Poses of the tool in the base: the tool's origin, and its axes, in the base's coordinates. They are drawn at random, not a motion.
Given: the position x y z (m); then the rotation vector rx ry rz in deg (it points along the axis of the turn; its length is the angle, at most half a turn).
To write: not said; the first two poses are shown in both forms.
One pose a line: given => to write
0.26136 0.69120 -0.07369 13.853 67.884 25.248 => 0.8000 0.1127 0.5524 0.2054 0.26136 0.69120 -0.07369
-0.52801 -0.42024 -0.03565 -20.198 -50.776 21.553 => 0.8715 -0.1686 -0.4240 0.1800 -0.52801 -0.42024 -0.03565
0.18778 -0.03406 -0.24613 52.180 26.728 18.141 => 0.8600 0.4339 0.2223 0.1509 0.18778 -0.03406 -0.24613
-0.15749 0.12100 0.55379 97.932 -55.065 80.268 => 0.3577 0.6623 -0.3724 0.5429 -0.15749 0.12100 0.55379
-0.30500 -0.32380 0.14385 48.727 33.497 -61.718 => 0.7345 0.3869 0.2660 -0.4900 -0.30500 -0.32380 0.14385
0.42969 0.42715 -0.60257 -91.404 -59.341 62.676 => 0.4562 -0.6470 -0.4200 0.4437 0.42969 0.42715 -0.60257
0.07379 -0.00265 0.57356 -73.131 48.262 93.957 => 0.4347 -0.5126 0.3383 0.6586 0.07379 -0.00265 0.57356
